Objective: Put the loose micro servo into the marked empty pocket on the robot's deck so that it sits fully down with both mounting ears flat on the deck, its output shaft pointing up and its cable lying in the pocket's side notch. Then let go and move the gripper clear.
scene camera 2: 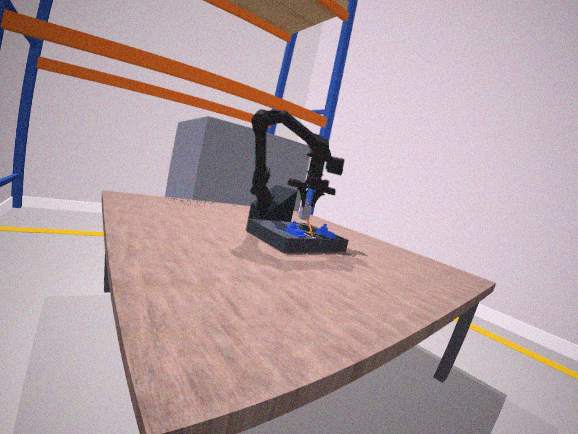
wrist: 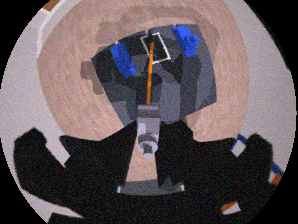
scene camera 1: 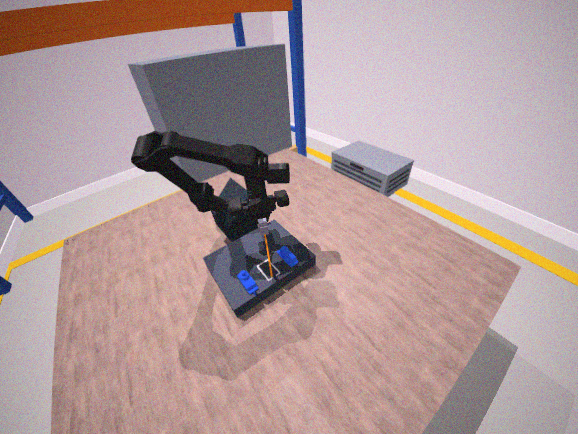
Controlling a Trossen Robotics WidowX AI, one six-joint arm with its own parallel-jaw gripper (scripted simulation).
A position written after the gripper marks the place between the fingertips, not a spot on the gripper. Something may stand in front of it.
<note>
In view: the gripper (scene camera 1: 262,222) and a grey micro servo (wrist: 149,118).
The gripper is seen too in scene camera 2 (scene camera 2: 306,208) and in the wrist view (wrist: 148,123).
</note>
